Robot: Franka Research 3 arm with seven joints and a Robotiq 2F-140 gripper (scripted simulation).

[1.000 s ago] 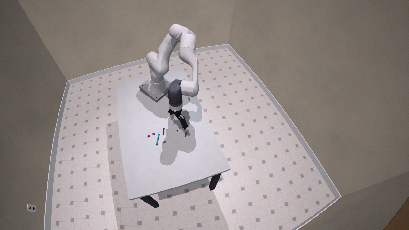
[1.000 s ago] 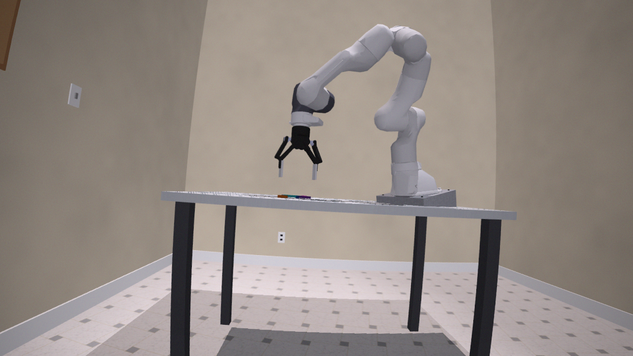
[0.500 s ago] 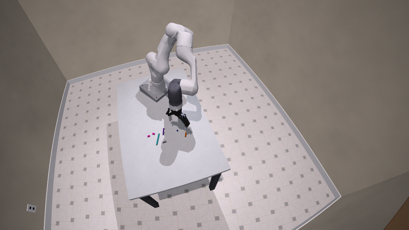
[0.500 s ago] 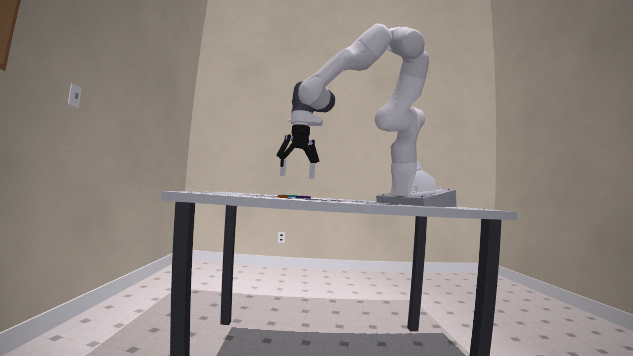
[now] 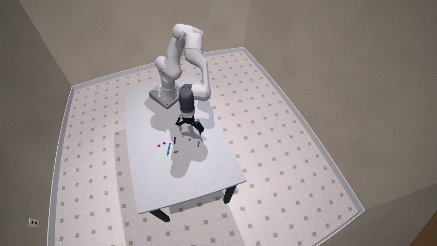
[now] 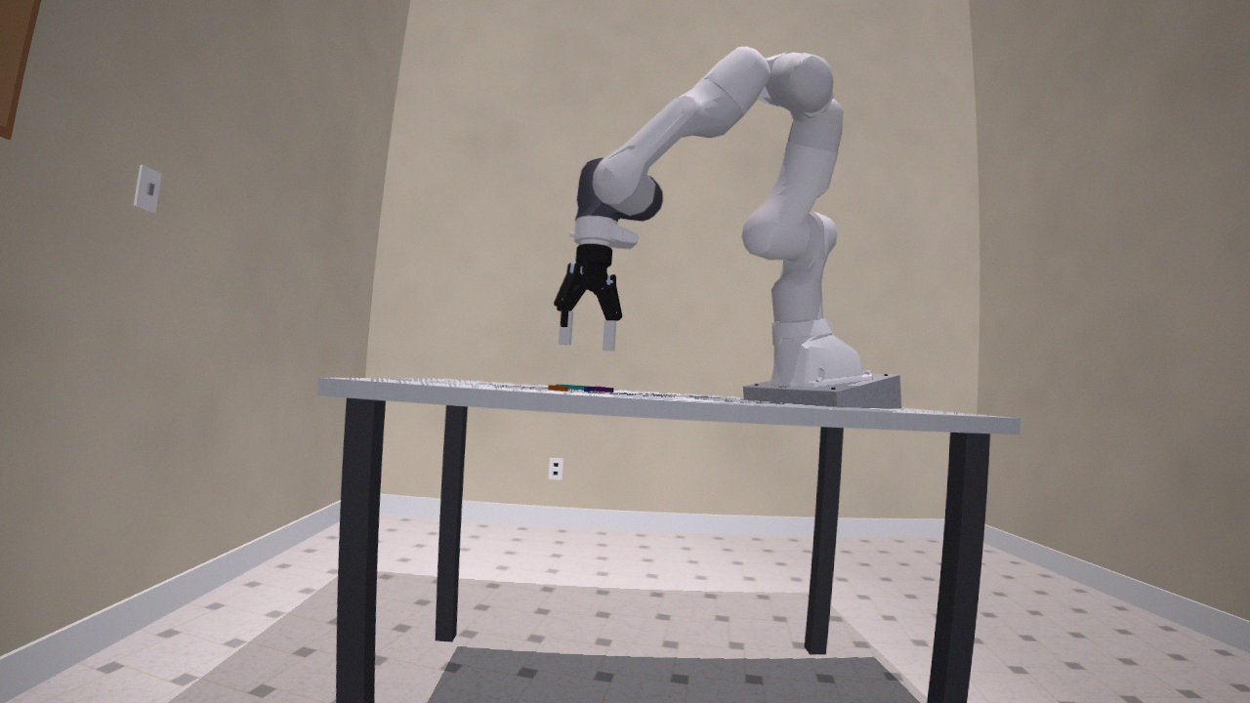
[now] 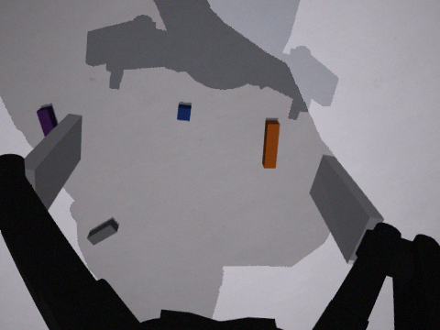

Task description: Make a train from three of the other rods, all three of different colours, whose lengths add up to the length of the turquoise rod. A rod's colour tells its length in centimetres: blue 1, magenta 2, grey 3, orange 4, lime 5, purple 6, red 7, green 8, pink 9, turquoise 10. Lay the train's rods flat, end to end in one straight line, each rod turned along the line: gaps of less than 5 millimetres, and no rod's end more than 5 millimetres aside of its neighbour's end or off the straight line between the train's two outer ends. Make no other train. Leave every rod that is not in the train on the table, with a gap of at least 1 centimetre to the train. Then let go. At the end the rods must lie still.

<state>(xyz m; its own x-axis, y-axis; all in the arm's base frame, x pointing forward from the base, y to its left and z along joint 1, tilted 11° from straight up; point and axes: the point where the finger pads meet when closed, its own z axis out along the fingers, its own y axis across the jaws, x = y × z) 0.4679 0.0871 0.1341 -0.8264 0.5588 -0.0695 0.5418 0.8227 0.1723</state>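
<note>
The blue rod is 10 mm to the right of my hand and 90 mm below it. Round my hand: orange rod 50 mm ahead, 40 mm to the left, 90 mm below; then grey rod 70 mm ahead, 130 mm to the right, 90 mm below; then purple rod 30 mm behind, 120 mm to the right, 90 mm below.
</note>
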